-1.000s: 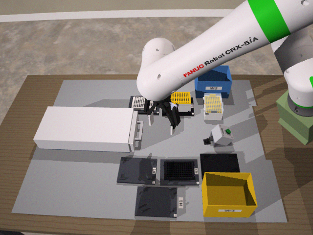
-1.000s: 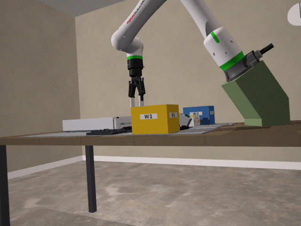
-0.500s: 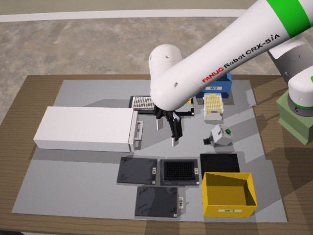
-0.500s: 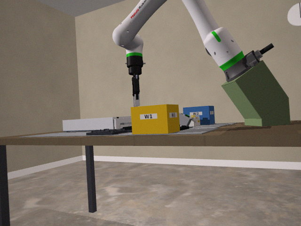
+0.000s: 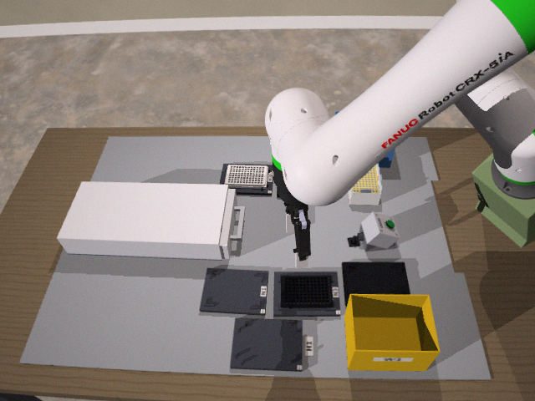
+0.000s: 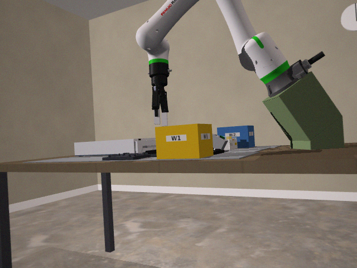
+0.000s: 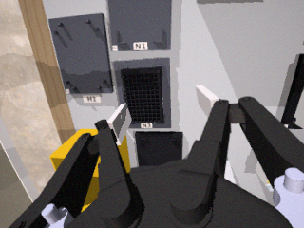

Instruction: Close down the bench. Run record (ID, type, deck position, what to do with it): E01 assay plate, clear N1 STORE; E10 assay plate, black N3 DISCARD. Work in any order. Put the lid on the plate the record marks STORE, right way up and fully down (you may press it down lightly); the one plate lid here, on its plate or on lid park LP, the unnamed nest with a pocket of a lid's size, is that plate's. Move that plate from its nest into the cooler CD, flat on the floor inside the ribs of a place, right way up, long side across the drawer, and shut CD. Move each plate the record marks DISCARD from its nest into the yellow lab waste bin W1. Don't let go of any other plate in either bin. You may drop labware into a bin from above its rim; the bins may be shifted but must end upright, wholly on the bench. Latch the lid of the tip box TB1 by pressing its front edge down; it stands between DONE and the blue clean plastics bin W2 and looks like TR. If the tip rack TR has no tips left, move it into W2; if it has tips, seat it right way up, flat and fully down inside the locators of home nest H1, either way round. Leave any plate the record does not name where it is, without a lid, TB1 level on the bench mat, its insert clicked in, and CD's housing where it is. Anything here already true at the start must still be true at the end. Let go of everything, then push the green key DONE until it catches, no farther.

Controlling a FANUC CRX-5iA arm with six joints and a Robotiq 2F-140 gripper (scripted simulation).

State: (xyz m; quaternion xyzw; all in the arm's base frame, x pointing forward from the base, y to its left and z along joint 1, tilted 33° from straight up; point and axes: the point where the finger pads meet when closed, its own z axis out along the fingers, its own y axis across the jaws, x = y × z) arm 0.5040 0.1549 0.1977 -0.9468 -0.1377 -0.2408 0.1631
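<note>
The black plate lies 14 cm below my hand, 5 cm to the left of it and 3 cm behind it. From my hand the other things lie so: home nest H1 (19 cm to the left, 16 cm below, 4 cm ahead); nest N1 (16 cm below, 15 cm ahead, 7 cm to the left); nest N3 (16 cm below, 5 cm to the left, 3 cm behind).
</note>
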